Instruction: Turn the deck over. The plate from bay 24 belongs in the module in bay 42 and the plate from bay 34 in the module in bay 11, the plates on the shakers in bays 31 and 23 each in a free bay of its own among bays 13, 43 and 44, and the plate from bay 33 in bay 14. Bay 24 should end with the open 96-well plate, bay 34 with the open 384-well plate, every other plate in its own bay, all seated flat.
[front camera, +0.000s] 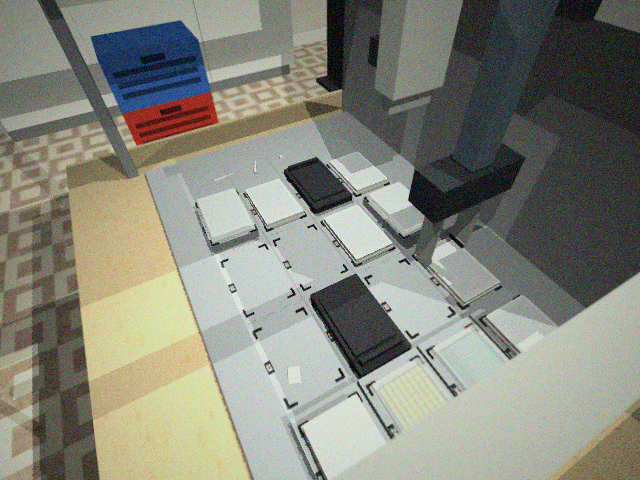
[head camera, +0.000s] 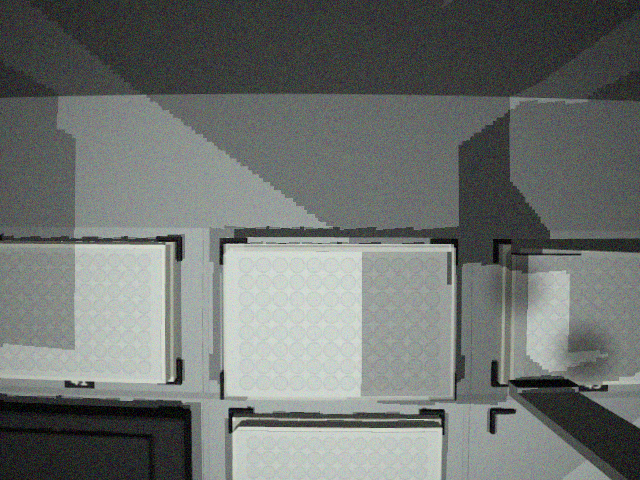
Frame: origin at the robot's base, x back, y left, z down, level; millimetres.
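Seen in the pictures: gripper, fingertip midpoint: (front camera: 440, 249) (head camera: 540, 317); robot's base at its link origin: (front camera: 198, 210).
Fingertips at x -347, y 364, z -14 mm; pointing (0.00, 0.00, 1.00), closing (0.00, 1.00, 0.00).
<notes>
Offsets run from my fingertips to a thing's top centre. "*": to the spot under its first point.
My gripper (front camera: 440, 253) (head camera: 544, 319) is open, with its two jaws standing apart over the far end of a partly shaded plate @(dx -45, dy +0, dz +0 mm) (front camera: 475, 276) (head camera: 615, 310). Nothing shows held between the jaws. This plate lies flat in the bay row along the dark wall. Farther along are a raised white plate @(dx +120, dy +0, dz -19 mm) (front camera: 392, 196) (head camera: 294, 320) and another plate @(dx +283, dy +0, dz +0 mm) (front camera: 354, 178) (head camera: 113, 310). A white plate @(dx +119, dy -107, dz +0 mm) (front camera: 357, 232) (head camera: 336, 459) lies one row inward. Two white plates @(dx +281, dy -321, dz -19 mm) (front camera: 225, 215) @(dx +283, dy -214, dz +0 mm) (front camera: 273, 203) lie at the far left. A yellow plate @(dx -208, dy -214, dz -15 mm) (front camera: 410, 395), a teal plate @(dx -208, dy -107, dz -15 mm) (front camera: 467, 356) and a white plate @(dx -209, dy -321, dz -15 mm) (front camera: 341, 431) lie nearest the front.
Two black blocks @(* dx +274, dy -111, dz -10 mm) (front camera: 317, 183) @(* dx -63, dy -217, dz -10 mm) (front camera: 361, 325) stand among the bays; the far one @(* dx +267, dy -77, dz -10 mm) (head camera: 82, 449) shows at lower left in the head view. Another plate @(dx -209, dy +0, dz -15 mm) (front camera: 519, 322) lies in the near right corner, partly hidden by the pale front rail (front camera: 516, 408). The pipetting stage (front camera: 413, 51) hangs behind the gripper.
</notes>
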